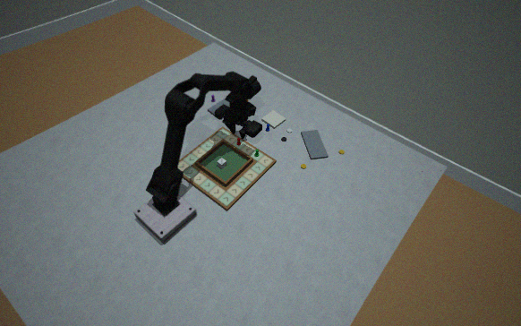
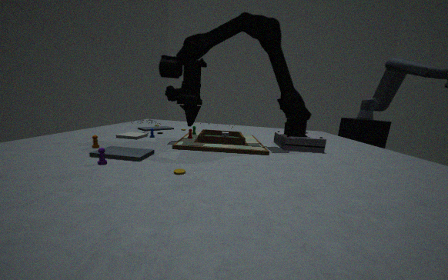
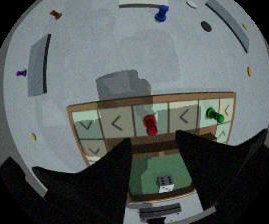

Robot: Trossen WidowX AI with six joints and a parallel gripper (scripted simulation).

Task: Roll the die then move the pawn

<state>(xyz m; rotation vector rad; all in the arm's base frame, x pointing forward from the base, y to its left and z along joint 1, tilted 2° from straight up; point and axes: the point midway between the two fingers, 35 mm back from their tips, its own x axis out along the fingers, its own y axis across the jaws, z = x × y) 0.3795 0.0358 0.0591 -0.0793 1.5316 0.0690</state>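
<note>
My gripper tip is now 3 cm above the red pawn. Also, from my gripper tip: green pawn (1 cm ahead, 9 cm to the right, 3 cm below); then die (12 cm behind, 3 cm to the right, 3 cm below); then green tray (11 cm behind, 3 cm to the right, 5 cm below).
</note>
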